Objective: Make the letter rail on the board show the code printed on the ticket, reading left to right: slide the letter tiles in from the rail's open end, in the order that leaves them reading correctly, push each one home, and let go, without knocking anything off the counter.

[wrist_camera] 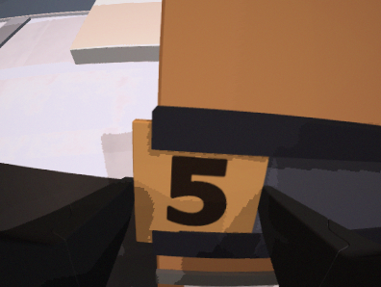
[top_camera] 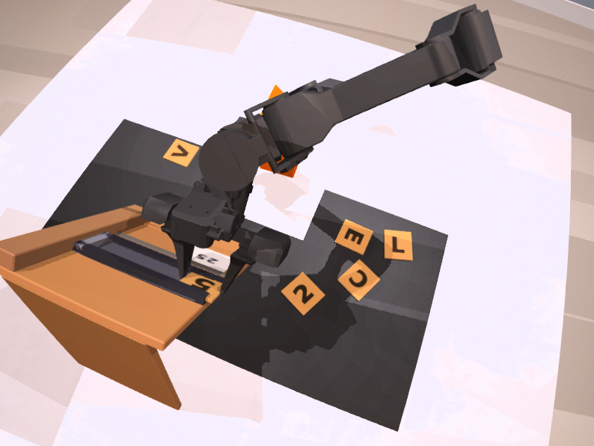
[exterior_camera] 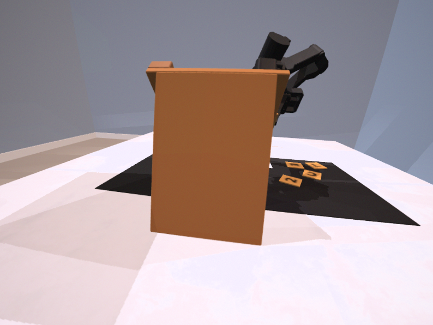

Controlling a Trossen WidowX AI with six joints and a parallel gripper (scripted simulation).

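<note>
My gripper tip is now 8 cm above the white ticket, 6 cm past it and 4 cm to the left of it. From my gripper tip the other things lie so: tile marked 5 (right at my gripper tip); black mat (18 cm below, 15 cm behind, 4 cm to the right); tile marked 2 (18 cm below, 12 cm to the left, 10 cm behind).
</note>
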